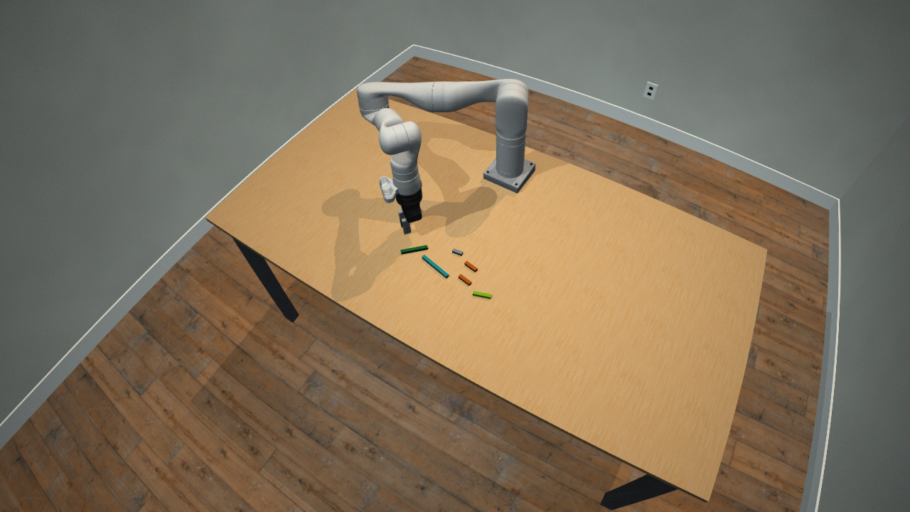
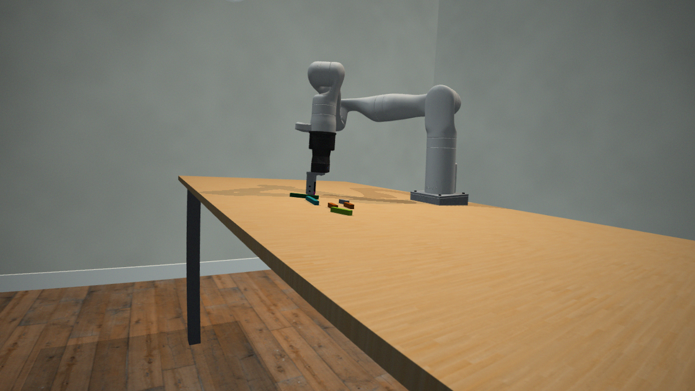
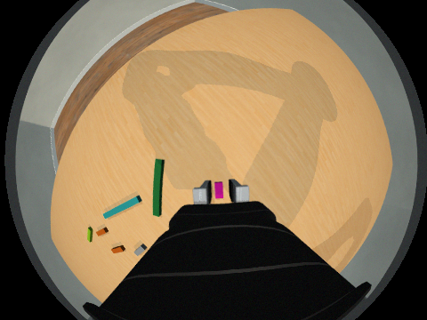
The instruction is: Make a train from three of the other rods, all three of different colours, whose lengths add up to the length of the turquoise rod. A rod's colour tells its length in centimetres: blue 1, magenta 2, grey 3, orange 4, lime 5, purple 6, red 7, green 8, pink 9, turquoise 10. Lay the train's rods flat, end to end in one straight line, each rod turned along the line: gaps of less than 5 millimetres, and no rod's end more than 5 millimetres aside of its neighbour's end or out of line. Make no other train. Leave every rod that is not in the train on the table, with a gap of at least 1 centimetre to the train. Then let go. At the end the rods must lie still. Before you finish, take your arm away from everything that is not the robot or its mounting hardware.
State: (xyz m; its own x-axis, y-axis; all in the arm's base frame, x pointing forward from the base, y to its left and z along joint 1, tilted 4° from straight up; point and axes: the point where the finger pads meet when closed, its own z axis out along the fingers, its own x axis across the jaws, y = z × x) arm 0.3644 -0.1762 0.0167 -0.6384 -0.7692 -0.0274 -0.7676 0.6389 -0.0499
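The magenta rod lies 2 cm below my hand. The rest, counted from my hand: green rod: 5 cm ahead, 6 cm to the left, 2 cm below; then grey rod: 18 cm to the left, 2 cm below; then turquoise rod: 8 cm ahead, 15 cm to the left, 2 cm below.
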